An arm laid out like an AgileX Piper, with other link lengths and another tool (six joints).
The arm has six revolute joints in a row. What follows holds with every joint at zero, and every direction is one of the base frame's. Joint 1 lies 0.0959 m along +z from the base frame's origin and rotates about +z. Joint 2 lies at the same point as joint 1 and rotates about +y. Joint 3 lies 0.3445 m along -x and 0.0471 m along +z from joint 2 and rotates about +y. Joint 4 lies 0.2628 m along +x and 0.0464 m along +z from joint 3 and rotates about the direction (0.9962, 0, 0.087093). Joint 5 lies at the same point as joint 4 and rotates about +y. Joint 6 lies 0.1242 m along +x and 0.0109 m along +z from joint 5 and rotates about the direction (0.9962, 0, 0.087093). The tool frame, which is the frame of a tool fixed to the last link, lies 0.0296 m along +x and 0.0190 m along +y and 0.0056 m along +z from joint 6; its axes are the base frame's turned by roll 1.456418, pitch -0.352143 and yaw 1.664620 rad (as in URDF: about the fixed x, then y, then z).
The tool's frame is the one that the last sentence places.
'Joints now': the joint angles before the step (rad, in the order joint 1, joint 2, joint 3, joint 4, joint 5, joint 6). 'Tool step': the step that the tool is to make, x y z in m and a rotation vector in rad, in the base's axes. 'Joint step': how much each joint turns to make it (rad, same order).
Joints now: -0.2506, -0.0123, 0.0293, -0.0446, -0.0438, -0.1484
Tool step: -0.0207, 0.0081, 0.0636, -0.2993, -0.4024, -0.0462
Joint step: 0.0001, 0.0005, 0.0000, -0.0020, -0.4641, -0.1967
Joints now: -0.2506, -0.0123, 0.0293, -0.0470, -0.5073, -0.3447
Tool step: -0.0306, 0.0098, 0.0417, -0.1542, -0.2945, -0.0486
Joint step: -0.0001, -0.0007, -0.0214, -0.0059, -0.2991, -0.0932
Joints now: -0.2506, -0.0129, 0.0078, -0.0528, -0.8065, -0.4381
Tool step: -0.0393, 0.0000, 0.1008, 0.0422, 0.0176, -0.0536
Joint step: 0.0001, 0.0000, -0.4200, 0.1217, 0.4476, -0.1195
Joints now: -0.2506, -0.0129, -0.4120, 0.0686, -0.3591, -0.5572
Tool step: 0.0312, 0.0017, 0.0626, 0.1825, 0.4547, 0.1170
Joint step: -0.0001, 0.2536, -0.4385, 0.0370, 0.6733, 0.0831
